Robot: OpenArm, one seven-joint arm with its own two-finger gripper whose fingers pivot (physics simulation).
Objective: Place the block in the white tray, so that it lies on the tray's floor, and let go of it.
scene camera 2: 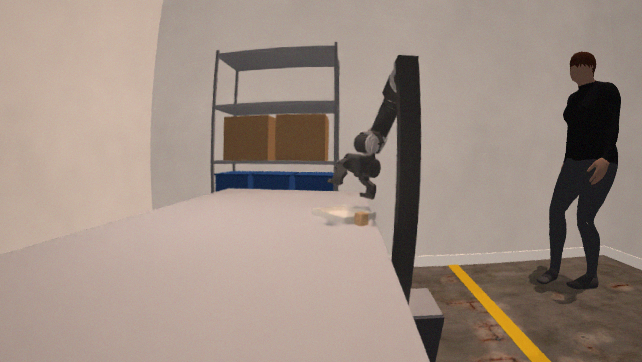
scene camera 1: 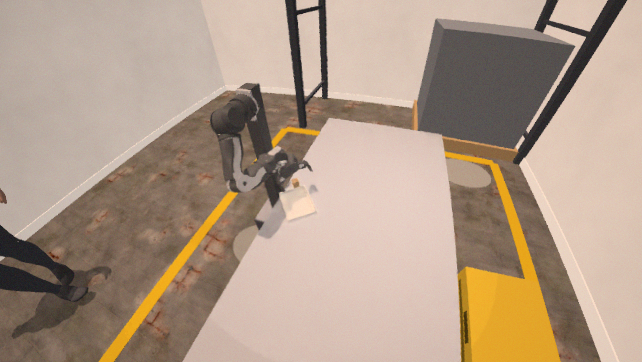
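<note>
The small tan-brown block [scene camera 1: 295, 183] [scene camera 2: 361, 218] stands on the table outside the tray, close beside its wall. It is at the tray's far edge in scene camera 1 and in front of its right part in scene camera 2. I cannot tell whether it touches the wall. The white tray [scene camera 1: 298, 205] [scene camera 2: 336, 215] lies flat near the table's edge on the arm's side. My gripper [scene camera 1: 299, 176] [scene camera 2: 350, 188] is open, its fingers spread wide with no block between them. It hangs above the block and tray, clear of both.
The long pale table [scene camera 1: 370, 240] [scene camera 2: 210, 270] runs past the arm's black post [scene camera 1: 258, 122] [scene camera 2: 407, 150]. A yellow box [scene camera 1: 505, 315] stands beside the table's right side. A person [scene camera 1: 30, 265] [scene camera 2: 590, 125] stands away from the table. A shelf rack [scene camera 2: 337, 75] stands behind.
</note>
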